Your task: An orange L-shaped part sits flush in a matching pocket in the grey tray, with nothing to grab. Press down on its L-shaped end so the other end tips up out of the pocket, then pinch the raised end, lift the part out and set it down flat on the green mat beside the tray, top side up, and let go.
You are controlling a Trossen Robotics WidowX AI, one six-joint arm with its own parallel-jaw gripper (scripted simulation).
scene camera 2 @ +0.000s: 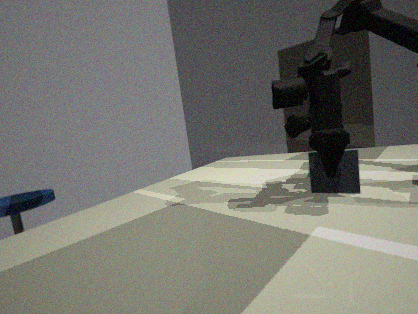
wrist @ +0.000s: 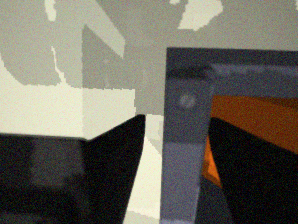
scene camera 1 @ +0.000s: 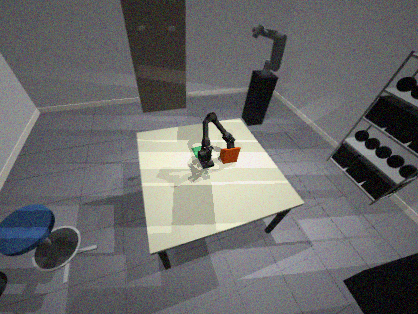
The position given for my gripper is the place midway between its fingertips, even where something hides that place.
In view: my gripper (scene camera 2: 330, 175).
My gripper shows as well in the wrist view (wrist: 176, 123).
